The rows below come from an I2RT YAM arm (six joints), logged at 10 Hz.
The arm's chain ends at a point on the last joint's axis. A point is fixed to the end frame.
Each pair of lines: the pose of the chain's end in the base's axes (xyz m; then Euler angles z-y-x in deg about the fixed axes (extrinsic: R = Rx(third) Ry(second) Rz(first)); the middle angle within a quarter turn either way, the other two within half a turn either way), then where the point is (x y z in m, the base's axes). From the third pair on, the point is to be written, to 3 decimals.
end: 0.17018 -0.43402 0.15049 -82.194 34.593 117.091
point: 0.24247 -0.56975 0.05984
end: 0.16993 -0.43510 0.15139 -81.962 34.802 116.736
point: 0.24287 -0.57105 0.06160
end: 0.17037 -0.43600 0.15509 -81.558 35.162 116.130
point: 0.244 -0.572 0.067
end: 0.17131 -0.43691 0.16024 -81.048 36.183 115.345
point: 0.248 -0.573 0.074
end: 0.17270 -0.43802 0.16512 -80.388 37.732 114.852
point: 0.254 -0.573 0.081
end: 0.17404 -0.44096 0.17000 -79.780 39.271 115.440
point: 0.260 -0.572 0.085
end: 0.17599 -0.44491 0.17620 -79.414 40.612 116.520
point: 0.266 -0.573 0.090
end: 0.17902 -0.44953 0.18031 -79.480 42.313 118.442
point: 0.273 -0.572 0.091
